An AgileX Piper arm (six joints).
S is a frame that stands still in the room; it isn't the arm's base.
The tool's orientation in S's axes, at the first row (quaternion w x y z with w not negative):
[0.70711, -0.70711, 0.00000, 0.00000]
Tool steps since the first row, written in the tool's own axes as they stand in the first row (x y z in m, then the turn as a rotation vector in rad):
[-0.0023, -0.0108, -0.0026, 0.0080, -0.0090, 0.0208]
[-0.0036, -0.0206, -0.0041, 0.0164, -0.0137, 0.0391]
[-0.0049, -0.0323, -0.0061, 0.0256, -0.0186, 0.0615]
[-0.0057, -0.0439, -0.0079, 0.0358, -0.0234, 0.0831]
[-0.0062, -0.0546, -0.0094, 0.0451, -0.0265, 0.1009]
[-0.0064, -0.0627, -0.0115, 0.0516, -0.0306, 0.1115]
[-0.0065, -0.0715, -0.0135, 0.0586, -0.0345, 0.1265]
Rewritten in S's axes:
[-0.0023, -0.0026, 0.0108, 0.0080, 0.0208, 0.0090]
[-0.0036, -0.0041, 0.0206, 0.0164, 0.0391, 0.0137]
[-0.0049, -0.0061, 0.0323, 0.0256, 0.0615, 0.0186]
[-0.0057, -0.0079, 0.0439, 0.0358, 0.0831, 0.0234]
[-0.0062, -0.0094, 0.0546, 0.0451, 0.1009, 0.0265]
[-0.0064, -0.0115, 0.0627, 0.0516, 0.1115, 0.0306]
[-0.0065, -0.0135, 0.0715, 0.0586, 0.1265, 0.0345]

